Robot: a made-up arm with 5 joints.
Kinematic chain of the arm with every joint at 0, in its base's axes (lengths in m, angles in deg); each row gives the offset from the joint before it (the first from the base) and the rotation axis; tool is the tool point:
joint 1: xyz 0 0 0.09 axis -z
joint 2: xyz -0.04 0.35 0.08 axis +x
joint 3: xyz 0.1 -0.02 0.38 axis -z
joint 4: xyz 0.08 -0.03 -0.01 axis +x
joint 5: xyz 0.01 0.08 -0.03 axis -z
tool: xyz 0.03 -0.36 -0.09
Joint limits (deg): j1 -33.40..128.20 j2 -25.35..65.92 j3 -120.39..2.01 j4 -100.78..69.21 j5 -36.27..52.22
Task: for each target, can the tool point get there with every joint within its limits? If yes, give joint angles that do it. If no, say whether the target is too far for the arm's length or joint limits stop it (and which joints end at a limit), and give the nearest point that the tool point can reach.
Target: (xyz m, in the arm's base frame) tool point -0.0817 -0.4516 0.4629
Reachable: yes | joints 114.74 16.41 -26.21 -23.40 -28.95
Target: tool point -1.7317 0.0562 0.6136
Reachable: no: too far | nearest point -0.4144 -0.1129 0.3261 | short by 1.359 m
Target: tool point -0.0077 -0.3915 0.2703
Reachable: yes | joints 97.56 32.28 -14.13 0.42 -25.85
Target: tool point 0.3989 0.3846 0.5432
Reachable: yes | joints -5.24 9.38 -68.22 -24.47 -14.65
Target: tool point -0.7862 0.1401 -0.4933
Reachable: no: joint limits stop it (at a limit: joint 1, joint 2, joint 3) | nearest point -0.3064 -0.0502 0.0515 | short by 0.751 m
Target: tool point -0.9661 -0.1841 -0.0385
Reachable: no: joint limits stop it (at a limit: joint 1, joint 2, joint 3, joint 5) | nearest point -0.4067 -0.1634 0.1693 | short by 0.597 m
